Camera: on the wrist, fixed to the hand. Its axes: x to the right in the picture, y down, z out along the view.
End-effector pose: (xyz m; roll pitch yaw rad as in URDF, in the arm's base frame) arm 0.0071 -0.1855 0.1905 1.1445 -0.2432 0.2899
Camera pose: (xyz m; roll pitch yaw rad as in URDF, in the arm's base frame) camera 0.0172 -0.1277 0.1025 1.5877 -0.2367 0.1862
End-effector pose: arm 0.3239 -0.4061 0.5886 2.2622 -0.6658 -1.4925
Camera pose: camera 0.4289 -0.3968 0.5967 2.7079 -0.5723 -1.5393
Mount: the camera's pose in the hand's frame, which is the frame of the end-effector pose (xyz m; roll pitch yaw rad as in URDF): 0.0042 -0.0618 -0.0857 0.4206 -0.0896 -0.0466
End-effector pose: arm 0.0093 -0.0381 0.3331 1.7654 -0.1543 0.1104
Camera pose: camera 0.0096 0.0586 0.2902 2.1936 -0.0910 0.0312
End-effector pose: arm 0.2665 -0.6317 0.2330 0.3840 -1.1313 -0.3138
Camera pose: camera 0.3487 -0.6849 0.1931 0.9928 -1.1897 -0.5211
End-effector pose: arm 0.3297 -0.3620 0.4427 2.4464 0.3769 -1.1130
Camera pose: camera 0.4275 -0.3289 0.4655 2.8548 0.4754 -1.1374
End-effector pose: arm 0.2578 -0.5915 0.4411 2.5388 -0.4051 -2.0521
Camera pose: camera 0.3507 -0.6286 0.4754 2.9619 -0.3049 -2.0652
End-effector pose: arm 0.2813 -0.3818 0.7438 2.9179 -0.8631 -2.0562
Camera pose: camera 0.3749 -0.3743 0.7924 -2.9724 -0.7651 -2.0210
